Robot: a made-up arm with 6 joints. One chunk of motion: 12 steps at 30 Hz.
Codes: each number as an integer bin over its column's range. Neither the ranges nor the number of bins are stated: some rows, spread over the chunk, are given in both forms.
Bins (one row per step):
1: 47 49 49 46 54 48
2: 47 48 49 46 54 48
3: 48 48 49 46 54 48
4: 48 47 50 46 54 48
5: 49 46 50 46 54 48
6: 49 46 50 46 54 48
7: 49 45 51 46 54 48
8: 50 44 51 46 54 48
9: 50 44 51 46 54 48
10: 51 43 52 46 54 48
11: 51 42 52 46 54 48
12: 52 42 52 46 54 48
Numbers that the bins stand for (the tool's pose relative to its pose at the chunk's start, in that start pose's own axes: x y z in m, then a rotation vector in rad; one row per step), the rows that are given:
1: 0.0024 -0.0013 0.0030 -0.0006 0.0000 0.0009
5: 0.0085 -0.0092 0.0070 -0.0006 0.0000 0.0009
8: 0.0115 -0.0144 0.0109 -0.0006 0.0000 0.0009
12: 0.0176 -0.0197 0.0148 -0.0006 0.0000 0.0009
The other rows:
2: 0.0024 -0.0039 0.0030 -0.0006 0.0000 0.0009
3: 0.0055 -0.0039 0.0030 -0.0006 0.0000 0.0009
4: 0.0055 -0.0066 0.0070 -0.0006 0.0000 0.0009
6: 0.0085 -0.0092 0.0070 -0.0006 0.0000 0.0009
7: 0.0085 -0.0118 0.0109 -0.0006 0.0000 0.0009
9: 0.0115 -0.0144 0.0109 -0.0006 0.0000 0.0009
10: 0.0145 -0.0171 0.0148 -0.0006 0.0000 0.0009
11: 0.0145 -0.0197 0.0148 -0.0006 0.0000 0.0009

